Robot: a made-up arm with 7 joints. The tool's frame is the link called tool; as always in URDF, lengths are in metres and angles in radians.
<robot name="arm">
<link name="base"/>
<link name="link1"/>
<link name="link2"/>
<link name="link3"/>
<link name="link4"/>
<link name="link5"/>
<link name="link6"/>
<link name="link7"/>
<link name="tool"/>
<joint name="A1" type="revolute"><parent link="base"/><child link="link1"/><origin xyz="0 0 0.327" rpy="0 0 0"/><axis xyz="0 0 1"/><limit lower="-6.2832" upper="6.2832"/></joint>
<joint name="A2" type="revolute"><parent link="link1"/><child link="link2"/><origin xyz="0 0 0" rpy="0 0 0"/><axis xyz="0 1 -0.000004"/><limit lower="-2.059" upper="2.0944"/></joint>
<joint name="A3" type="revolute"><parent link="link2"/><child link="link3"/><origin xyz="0 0 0.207" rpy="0 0 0"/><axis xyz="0 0 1"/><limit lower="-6.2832" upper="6.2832"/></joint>
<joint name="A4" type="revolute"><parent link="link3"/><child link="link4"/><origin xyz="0.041 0 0" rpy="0 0 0"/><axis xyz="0 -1 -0.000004"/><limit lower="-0.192" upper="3.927"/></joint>
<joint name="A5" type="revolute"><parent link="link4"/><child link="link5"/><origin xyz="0.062 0 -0.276" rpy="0 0 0"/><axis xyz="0 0.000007 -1"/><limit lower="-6.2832" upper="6.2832"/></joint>
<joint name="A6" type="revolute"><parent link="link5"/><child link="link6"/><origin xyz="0 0 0" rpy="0 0 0"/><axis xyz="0 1 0.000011"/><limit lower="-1.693" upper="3.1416"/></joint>
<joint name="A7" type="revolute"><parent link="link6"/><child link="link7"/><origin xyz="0.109 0 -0.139" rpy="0 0 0"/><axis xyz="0 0.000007 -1"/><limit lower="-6.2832" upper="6.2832"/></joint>
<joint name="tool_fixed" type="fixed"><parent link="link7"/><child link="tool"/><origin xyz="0 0 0" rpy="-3.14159 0 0"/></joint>
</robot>
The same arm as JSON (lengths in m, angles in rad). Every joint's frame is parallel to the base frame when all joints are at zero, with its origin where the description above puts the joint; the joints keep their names.
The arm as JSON. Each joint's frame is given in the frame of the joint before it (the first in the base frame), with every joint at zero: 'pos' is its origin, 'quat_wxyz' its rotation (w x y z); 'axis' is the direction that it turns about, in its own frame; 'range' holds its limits. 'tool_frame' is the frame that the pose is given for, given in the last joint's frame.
{"length_unit": "m", "angle_unit": "rad", "joints": [
  {"joint": "A1", "pos": [0.0, 0.0, 0.327], "quat_wxyz": [1.0, 0.0, 0.0, 0.0], "axis": "+z", "range": [-6.2832, 6.2832]},
  {"joint": "A2", "pos": [0.0, 0.0, 0.0], "quat_wxyz": [1.0, 0.0, 0.0, 0.0], "axis": "+y", "range": [-2.059, 2.0944]},
  {"joint": "A3", "pos": [0.0, 0.0, 0.207], "quat_wxyz": [1.0, 0.0, 0.0, 0.0], "axis": "+z", "range": [-6.2832, 6.2832]},
  {"joint": "A4", "pos": [0.041, 0.0, 0.0], "quat_wxyz": [1.0, 0.0, 0.0, 0.0], "axis": "-y", "range": [-0.192, 3.927]},
  {"joint": "A5", "pos": [0.062, 0.0, -0.276], "quat_wxyz": [1.0, 0.0, 0.0, 0.0], "axis": "-z", "range": [-6.2832, 6.2832]},
  {"joint": "A6", "pos": [0.0, 0.0, 0.0], "quat_wxyz": [1.0, 0.0, 0.0, 0.0], "axis": "+y", "range": [-1.693, 3.1416]},
  {"joint": "A7", "pos": [0.109, 0.0, -0.139], "quat_wxyz": [1.0, 0.0, 0.0, 0.0], "axis": "-z", "range": [-6.2832, 6.2832]}
], "tool_frame": {"pos": [0.0, 0.0, 0.0], "quat_wxyz": [0.000001, -1.000004, 0.0, 0.0]}}

